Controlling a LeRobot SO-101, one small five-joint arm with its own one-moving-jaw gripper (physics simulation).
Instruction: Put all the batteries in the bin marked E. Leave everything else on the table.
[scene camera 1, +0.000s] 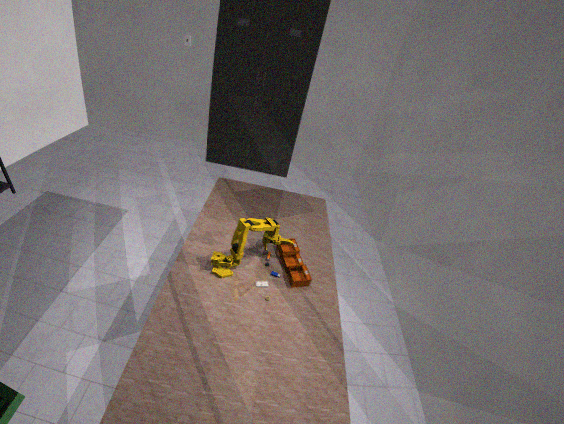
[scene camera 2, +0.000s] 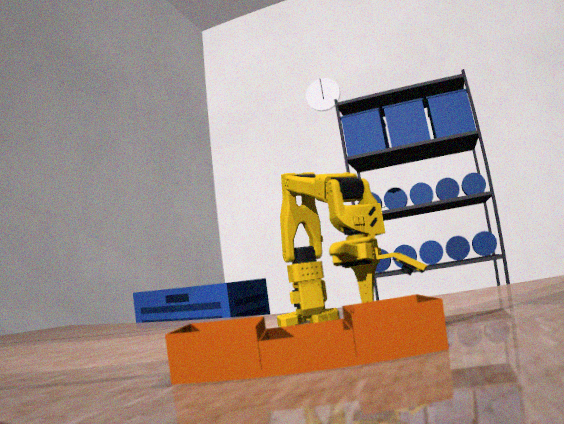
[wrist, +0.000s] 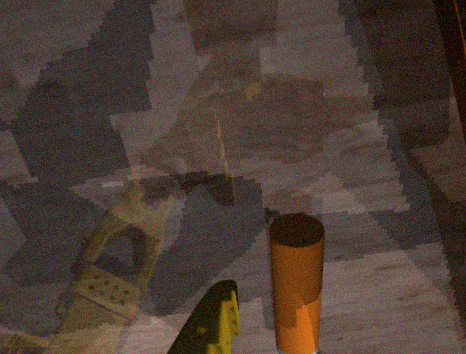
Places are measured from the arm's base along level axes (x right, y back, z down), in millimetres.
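Where they show: hand, tool point: (scene camera 1: 266, 250) (wrist: 237, 299); arm's base, link origin: (scene camera 1: 228, 269).
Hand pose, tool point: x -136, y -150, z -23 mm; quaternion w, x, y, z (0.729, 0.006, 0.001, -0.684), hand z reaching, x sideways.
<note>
Each offset is from my tool point to the top centre of the thing. "*": to the spot under its first point. Level surfaces: height alone.
An orange cylinder @(dx +21, dy -15, dz +9 mm) (scene camera 1: 268, 256) (wrist: 297, 280) with a dark end, battery-like, appears to stand upright on the table. In the wrist view it is right of the gripper's notched fixed jaw (wrist: 220, 320), with a gap between them. My gripper (scene camera 1: 279, 246) (scene camera 2: 395, 285) is fully open and empty; its moving jaw is swung out of the wrist view. The fixed jaw points down near the orange cylinder. The orange three-compartment bin row @(* dx +159, dy -167, dz +0 mm) (scene camera 1: 301, 283) (scene camera 2: 306, 354) stands beside them. The letters cannot be read, so bin E cannot be told.
A small dark object @(dx +69, dy -14, dz +15 mm) (scene camera 1: 267, 264) is close to the orange cylinder. A blue object @(dx +118, dy -57, dz +16 mm) (scene camera 1: 275, 274), a white block @(dx +184, dy -3, dz +16 mm) (scene camera 1: 262, 284) and a tiny yellowish object @(dx +249, dy -35, dz +15 mm) (scene camera 1: 267, 298) lie on the wooden surface @(dz +23 mm) (scene camera 1: 280, 360). The bin row's walls border the gripper's side.
</note>
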